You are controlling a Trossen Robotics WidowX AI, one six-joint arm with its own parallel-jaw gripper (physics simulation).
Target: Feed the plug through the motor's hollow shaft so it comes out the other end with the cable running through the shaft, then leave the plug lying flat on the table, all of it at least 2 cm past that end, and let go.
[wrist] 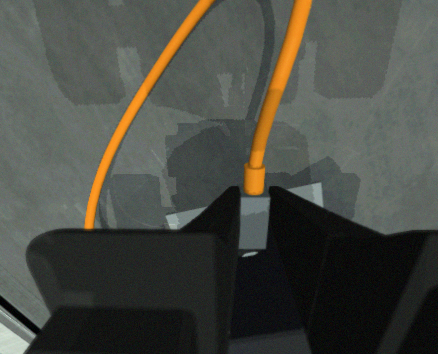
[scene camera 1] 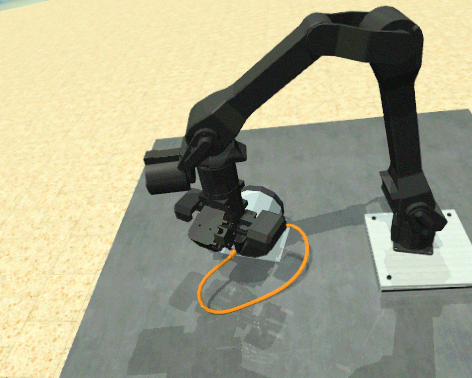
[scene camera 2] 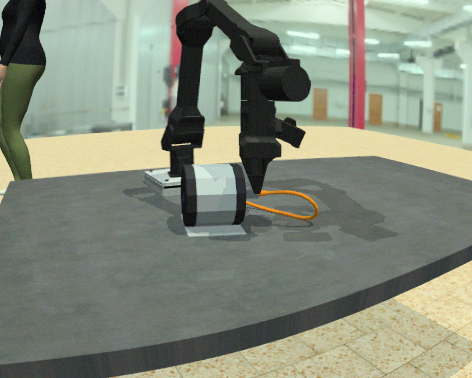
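Seen in the pictures: gripper, fingertip midpoint: [wrist: 253, 195] [scene camera 1: 235, 250] [scene camera 2: 256, 192]; arm's base, origin of the base link: [scene camera 1: 412, 239].
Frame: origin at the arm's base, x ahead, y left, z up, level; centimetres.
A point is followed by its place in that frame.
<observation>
The motor [scene camera 1: 262, 198] @(x 26.5, y -0.7, z 6.7 cm) [scene camera 2: 216, 195] @(x 33.6, y 0.8, z 3.3 cm), a pale cylinder with black ends, lies on a light base plate [scene camera 1: 272, 254] @(x 24.5, y 4.5, z -2.9 cm) [scene camera 2: 217, 231] @(x 32.9, y 1.2, z -2.9 cm) [wrist: 313, 192] @(x 34.2, y 4.9, z -2.8 cm). My gripper [scene camera 1: 232, 248] @(x 29.8, y 8.6, z 2.5 cm) [scene camera 2: 257, 192] @(x 29.8, y 8.6, z 2.5 cm) [wrist: 253, 195] @(x 29.8, y 8.6, z 2.5 cm) points down beside the motor's end face, low over the table. It is shut on the grey plug [wrist: 253, 222] @(x 29.5, y 7.5, z 3.0 cm). The plug's cable end faces away from the motor. Its front is hidden behind the motor's rim in scene view 2, so I cannot tell whether it is in the shaft opening. The orange cable [scene camera 1: 250, 303] @(x 25.9, y 15.7, z -2.6 cm) [scene camera 2: 316, 207] @(x 33.9, y 18.1, z 0.5 cm) [wrist: 117, 137] @(x 22.2, y 12.7, z -2.4 cm) loops out from the plug and back to the motor's side.
The arm's white mounting plate [scene camera 1: 374, 252] @(x 6.3, y 4.0, z 0.3 cm) [scene camera 2: 154, 176] @(x 0.1, y -6.7, z -0.2 cm) stands on the grey table [scene camera 1: 165, 340] @(x 38.3, y 24.9, z -3.1 cm) [scene camera 2: 125, 280] @(x 49.1, y -14.2, z -3.0 cm), to the right of the motor in scene view 1. The table's edge [scene camera 2: 300, 316] @(x 60.2, y 4.3, z -3.9 cm) runs across the front of scene view 2. A person [scene camera 2: 22, 85] stands beyond the table.
</observation>
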